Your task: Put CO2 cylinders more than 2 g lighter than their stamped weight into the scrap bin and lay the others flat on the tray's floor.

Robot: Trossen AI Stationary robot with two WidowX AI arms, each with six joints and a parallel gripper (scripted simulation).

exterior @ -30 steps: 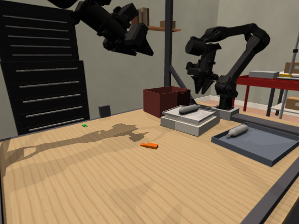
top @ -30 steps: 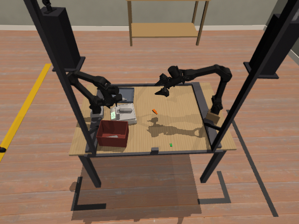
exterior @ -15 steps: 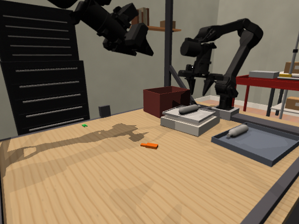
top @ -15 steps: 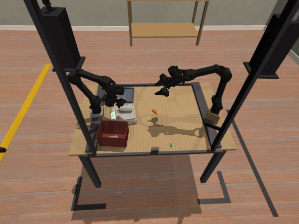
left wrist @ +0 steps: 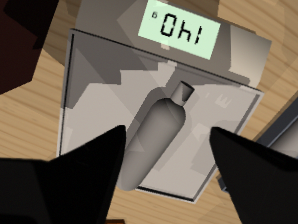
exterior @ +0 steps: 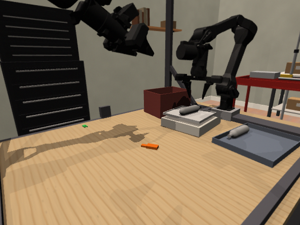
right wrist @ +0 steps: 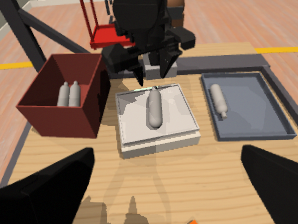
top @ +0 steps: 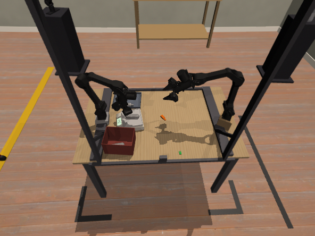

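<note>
Right now my left hand is 21 cm past the red scrap bin, 12 cm above it and 2 cm to the right of it. Round my left hand: grey tray (25 cm ahead, 14 cm below, 3 cm to the left); then small orange piece (29 cm to the right, 15 cm below, 6 cm ahead); then small green piece (41 cm to the right, 26 cm behind, 15 cm below).
</note>
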